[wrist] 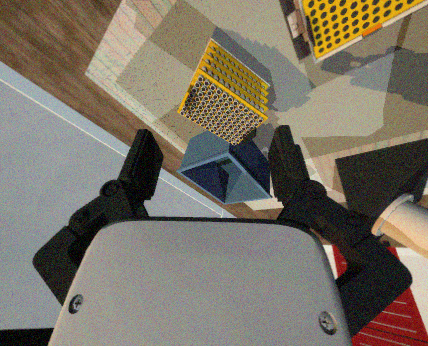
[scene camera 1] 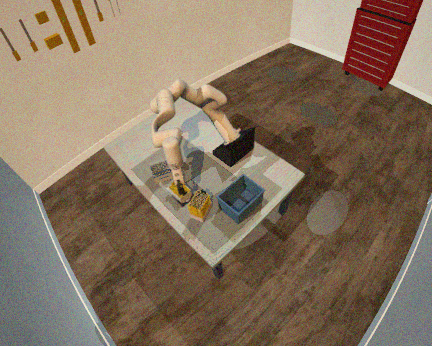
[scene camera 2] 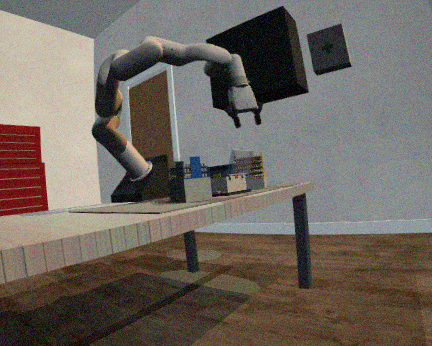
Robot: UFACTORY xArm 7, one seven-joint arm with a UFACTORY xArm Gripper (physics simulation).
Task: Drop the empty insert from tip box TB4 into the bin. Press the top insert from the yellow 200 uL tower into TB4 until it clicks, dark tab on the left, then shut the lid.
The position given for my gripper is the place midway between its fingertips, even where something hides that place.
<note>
My gripper [scene camera 2: 249,126] is open, with nothing in its grasp. Also in view: a blue bin [wrist: 230,173], a tip box TB4 [wrist: 297,24] and a grey mat [scene camera 1: 201,172].
My gripper also shows in the wrist view [wrist: 212,141]. The grey mat also shows in the wrist view [wrist: 362,94] and in scene camera 2 [scene camera 2: 158,206].
</note>
